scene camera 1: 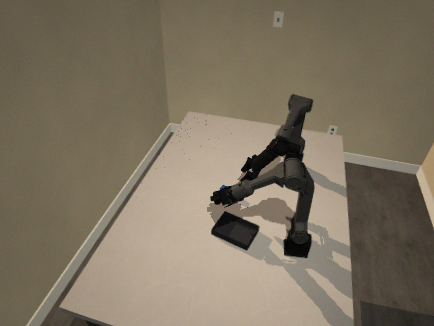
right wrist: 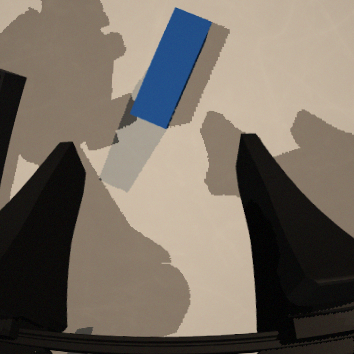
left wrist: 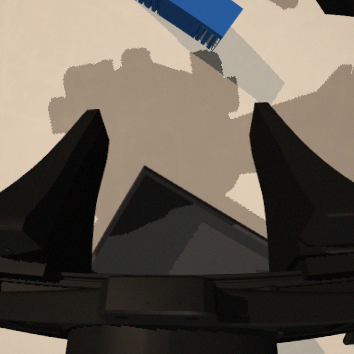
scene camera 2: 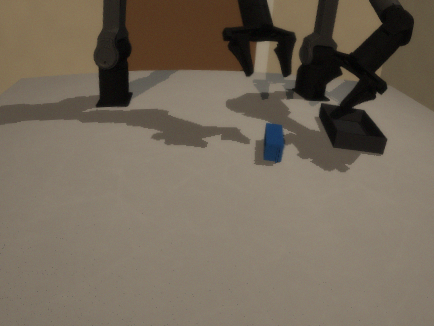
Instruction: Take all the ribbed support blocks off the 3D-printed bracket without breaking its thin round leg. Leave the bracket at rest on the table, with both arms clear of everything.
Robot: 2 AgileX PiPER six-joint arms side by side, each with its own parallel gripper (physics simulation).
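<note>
The blue bracket [scene camera 1: 223, 187] [scene camera 2: 273, 142] [left wrist: 200, 15] [right wrist: 172, 67] rests on the table. The left wrist view cuts it off at the top and shows narrow ribs and slots along its lower side. I cannot make out the thin leg or separate support blocks. My left gripper [scene camera 1: 215, 198] [left wrist: 176, 121] is open and empty above the table, between the bracket and the tray in its wrist view. My right gripper [scene camera 2: 268, 75] [right wrist: 156, 153] is open and empty, raised behind the bracket in scene camera 2; the bracket lies ahead of its fingertips in the right wrist view.
A black open tray [scene camera 1: 230, 240] [scene camera 2: 360, 145] [left wrist: 200, 201] stands near the left gripper, partly under it in the left wrist view. Both grippers are close together around the bracket in scene camera 1. A dark part enters the right wrist view at the left edge.
</note>
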